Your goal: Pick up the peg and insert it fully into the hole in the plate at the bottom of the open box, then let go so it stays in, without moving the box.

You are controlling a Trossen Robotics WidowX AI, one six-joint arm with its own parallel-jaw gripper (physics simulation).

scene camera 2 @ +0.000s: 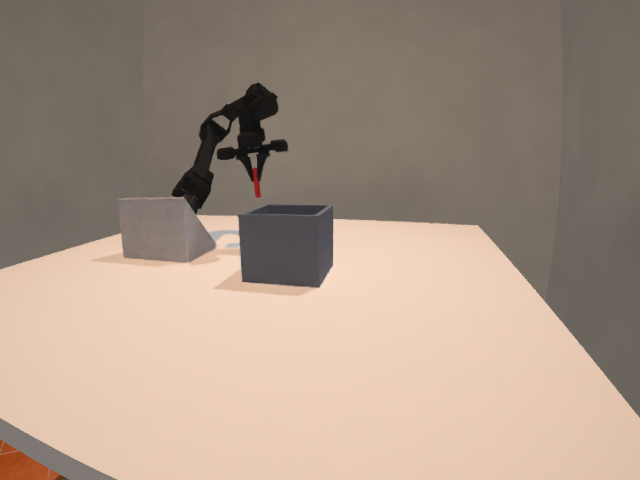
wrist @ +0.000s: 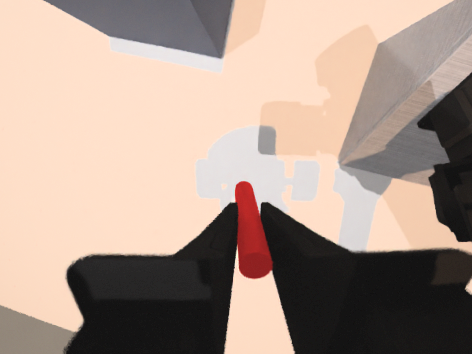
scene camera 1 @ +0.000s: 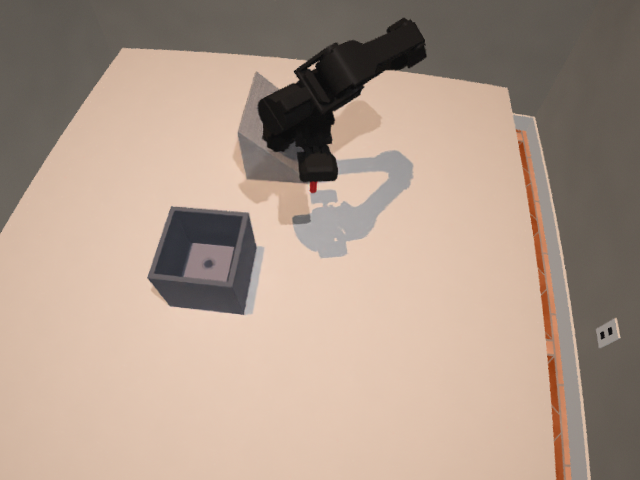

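Seen in the pictures: gripper, fingertip midpoint: (scene camera 2: 255,181) (wrist: 248,209); arm's base, origin of the base link: (scene camera 2: 179,218).
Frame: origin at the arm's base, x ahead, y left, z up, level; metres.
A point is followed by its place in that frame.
Note:
The red peg (scene camera 1: 313,187) @[x 0.196, y 0.101, z 0.057 m] (scene camera 2: 256,183) @[x 0.189, y 0.094, z 0.079 m] (wrist: 250,230) @[x 0.186, y 0.095, z 0.106 m] is held near upright, slightly tilted, between the fingertips. My gripper (scene camera 2: 255,178) @[x 0.187, y 0.095, z 0.085 m] (wrist: 248,209) @[x 0.187, y 0.095, z 0.085 m] is shut on the peg, high above the table; in scene camera 1 the fingers are hidden by the gripper body. The dark open box (scene camera 1: 239,253) @[x 0.340, y -0.029, z 0.037 m] (scene camera 2: 280,249) @[x 0.324, y -0.188, z -0.028 m] (wrist: 165,25) @[x 0.290, y -0.026, z -0.019 m] stands upright on the table, apart from the peg. In scene camera 1 the light plate (scene camera 1: 220,253) @[x 0.299, y -0.087, z -0.042 m] shows at its bottom, with a round dark hole (scene camera 1: 208,263) @[x 0.316, y -0.113, z -0.056 m]. The plate and hole are hidden in the other two views.
A grey wedge-shaped block (scene camera 1: 268,162) @[x 0.058, y -0.010, z -0.031 m] (scene camera 2: 153,228) @[x -0.044, y -0.067, z -0.016 m] (wrist: 377,95) @[x 0.059, y -0.004, z -0.059 m] stands on the table (scene camera 1: 361,335) @[x 0.442, y 0.208, z -0.100 m] (scene camera 2: 361,351) @[x 0.487, y -0.430, z -0.100 m] (wrist: 100,150) @[x 0.424, y 0.130, z -0.100 m], beside the arm and apart from the box. Part of the arm shows at the right edge of the wrist view, close to the block. Shadows of the arm lie on the table.

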